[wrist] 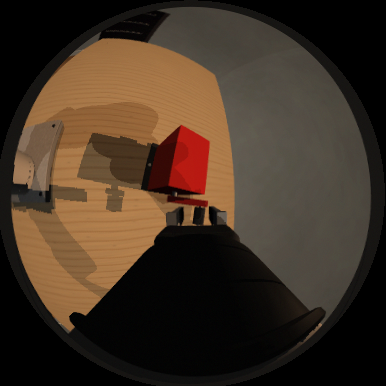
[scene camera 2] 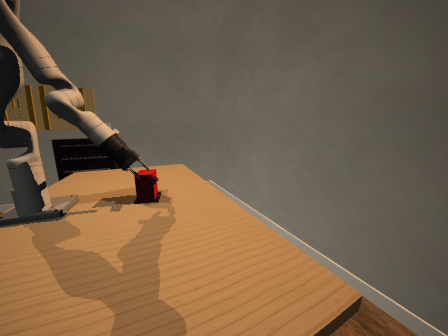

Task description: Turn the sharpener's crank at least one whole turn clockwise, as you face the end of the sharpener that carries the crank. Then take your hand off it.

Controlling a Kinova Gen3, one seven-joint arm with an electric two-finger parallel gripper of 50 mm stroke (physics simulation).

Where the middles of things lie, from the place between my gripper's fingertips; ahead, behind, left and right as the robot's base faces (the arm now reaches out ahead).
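Scene:
The red sharpener (wrist: 177,166) is 10 mm ahead of my hand, and it's also 70 mm to the left of it and 80 mm below it.

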